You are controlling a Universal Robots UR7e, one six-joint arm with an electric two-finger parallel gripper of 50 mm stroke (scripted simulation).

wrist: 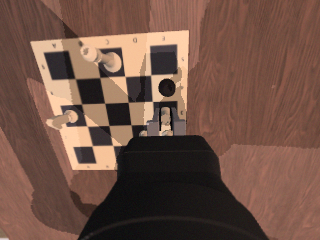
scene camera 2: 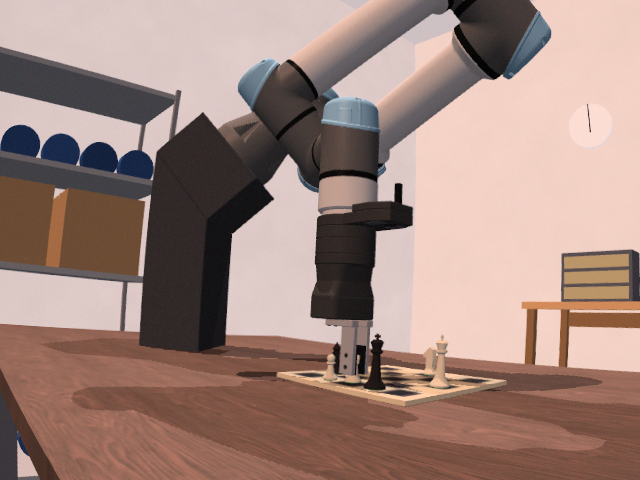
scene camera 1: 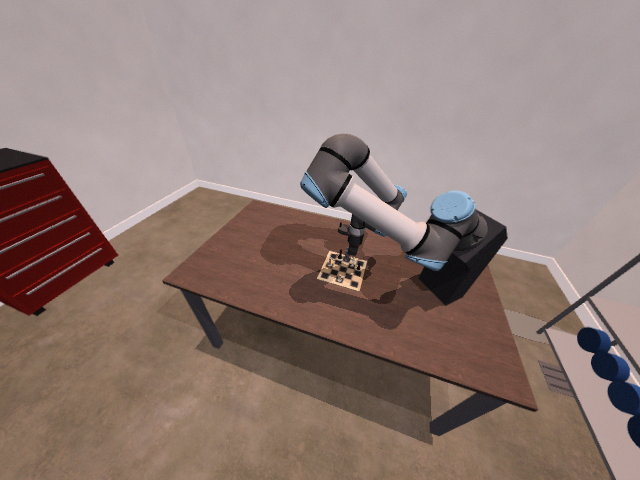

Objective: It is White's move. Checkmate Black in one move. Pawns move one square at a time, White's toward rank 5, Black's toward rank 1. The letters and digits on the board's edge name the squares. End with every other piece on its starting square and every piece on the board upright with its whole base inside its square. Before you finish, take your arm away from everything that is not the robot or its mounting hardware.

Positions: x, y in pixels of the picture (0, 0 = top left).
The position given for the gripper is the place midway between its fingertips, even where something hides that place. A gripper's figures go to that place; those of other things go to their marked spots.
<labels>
The gripper [wrist: 165, 114] is 17 cm from the lens. A chessboard [wrist: 112, 108] is 20 cm from the lens.
</labels>
